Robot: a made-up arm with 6 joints.
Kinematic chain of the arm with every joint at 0, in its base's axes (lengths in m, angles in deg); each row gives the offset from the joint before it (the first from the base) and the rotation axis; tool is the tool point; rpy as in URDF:
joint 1: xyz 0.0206 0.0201 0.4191 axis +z
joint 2: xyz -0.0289 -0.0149 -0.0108 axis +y
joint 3: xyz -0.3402 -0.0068 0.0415 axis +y
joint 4: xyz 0.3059 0.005 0.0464 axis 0.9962 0 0.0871
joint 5: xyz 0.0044 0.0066 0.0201 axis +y
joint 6: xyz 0.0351 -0.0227 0.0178 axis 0.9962 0 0.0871
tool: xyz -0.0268 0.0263 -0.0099 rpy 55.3 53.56 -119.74
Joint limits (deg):
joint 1: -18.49..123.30
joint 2: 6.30..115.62
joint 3: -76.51..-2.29
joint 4: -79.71..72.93
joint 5: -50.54..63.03
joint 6: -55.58..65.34
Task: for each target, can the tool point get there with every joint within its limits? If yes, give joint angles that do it. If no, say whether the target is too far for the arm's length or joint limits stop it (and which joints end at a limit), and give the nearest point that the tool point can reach.
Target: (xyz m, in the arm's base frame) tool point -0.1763 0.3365 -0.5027
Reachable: no: too far | nearest point -0.0867 0.2111 0.3490 | short by 0.866 m
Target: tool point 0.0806 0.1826 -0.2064
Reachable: no: joint limits stop it (at a limit: joint 2, joint 5, joint 6) | nearest point 0.0771 0.1730 0.3434 | short by 0.550 m
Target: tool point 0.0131 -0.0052 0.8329
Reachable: yes | joints 58.07 34.66 -59.43 -4.47 -13.08 -12.67
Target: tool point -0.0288 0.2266 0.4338
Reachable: yes | joints 103.51 101.63 -24.72 -24.21 38.22 -3.10
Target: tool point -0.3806 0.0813 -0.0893
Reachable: no: joint limits stop it (at a limit: joint 1, joint 2, joint 4, joint 6) | nearest point -0.1110 0.1803 0.3541 | short by 0.528 m
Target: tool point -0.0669 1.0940 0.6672
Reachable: no: too far | nearest point -0.0179 0.4932 0.5594 | short by 0.612 m
